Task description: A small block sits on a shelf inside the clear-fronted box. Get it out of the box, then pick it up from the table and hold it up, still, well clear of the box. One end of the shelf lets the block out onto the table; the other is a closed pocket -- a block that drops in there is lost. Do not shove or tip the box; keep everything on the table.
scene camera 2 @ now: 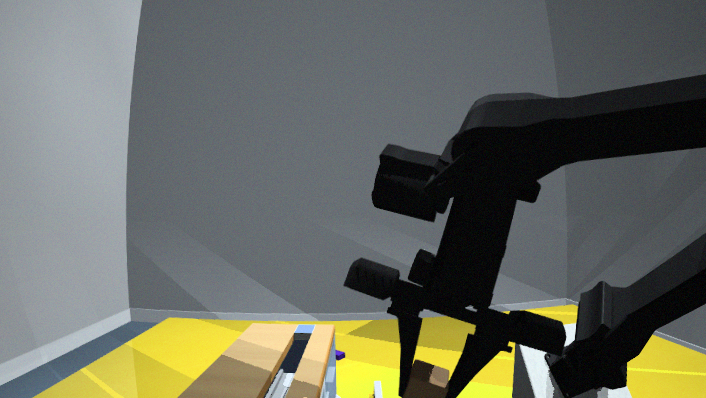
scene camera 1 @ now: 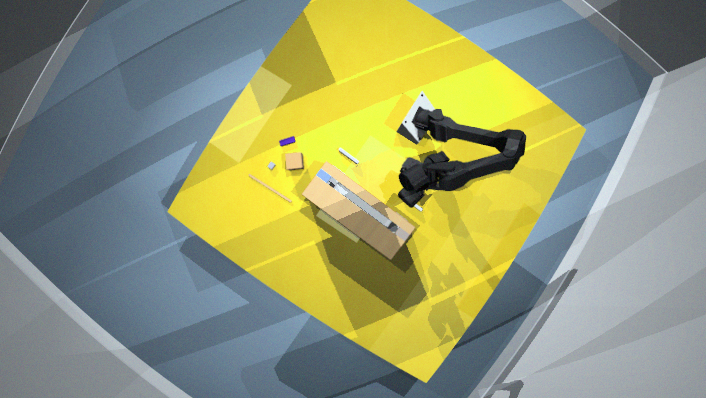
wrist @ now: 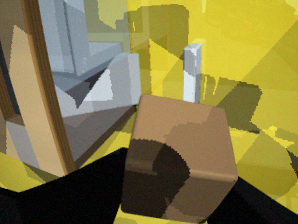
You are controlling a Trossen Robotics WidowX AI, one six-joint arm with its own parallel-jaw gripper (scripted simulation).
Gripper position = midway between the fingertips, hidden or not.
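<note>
A long tan box [scene camera 1: 382, 228] [wrist: 76, 81] is part of the scene, as is a brown block [wrist: 180, 156], and the robot's gripper [wrist: 168, 165] is visible too.
</note>
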